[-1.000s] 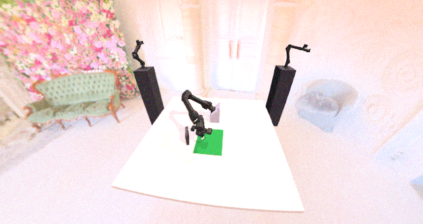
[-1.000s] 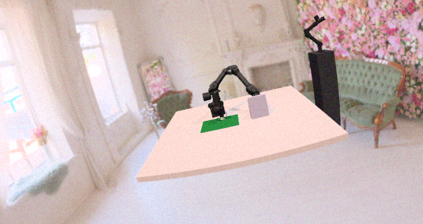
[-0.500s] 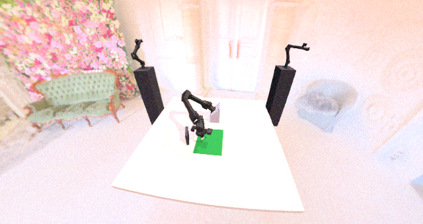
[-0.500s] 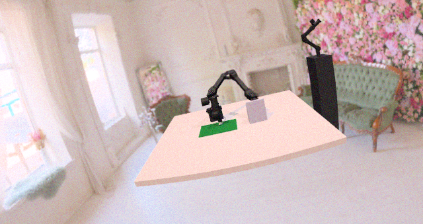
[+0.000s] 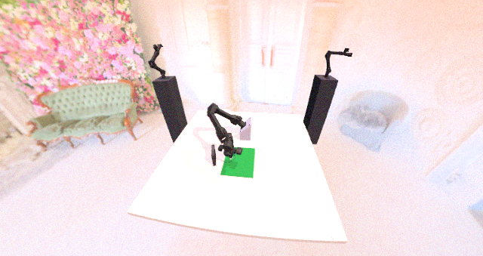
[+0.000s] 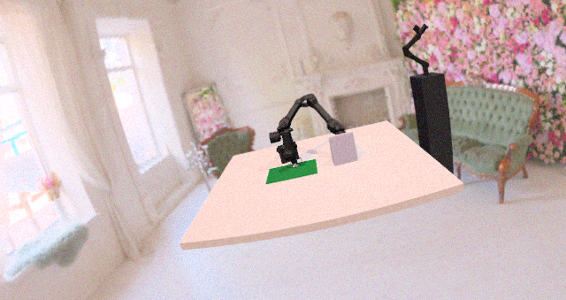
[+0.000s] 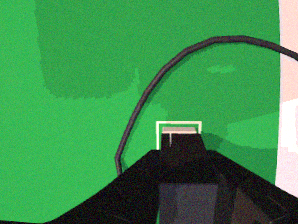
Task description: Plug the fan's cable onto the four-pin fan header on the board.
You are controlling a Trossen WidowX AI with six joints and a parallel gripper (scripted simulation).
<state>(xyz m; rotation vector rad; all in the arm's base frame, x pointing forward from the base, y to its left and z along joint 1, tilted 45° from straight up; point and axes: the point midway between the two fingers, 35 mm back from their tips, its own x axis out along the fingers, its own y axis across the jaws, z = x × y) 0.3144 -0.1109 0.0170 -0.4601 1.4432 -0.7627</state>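
My gripper tip is 10 mm below the dark fan plug and 10 mm past it. Also, from my gripper tip: green board: 70 mm to the left, 40 mm below, 20 mm ahead; black fan: 120 mm to the right, 30 mm above, 20 mm ahead.
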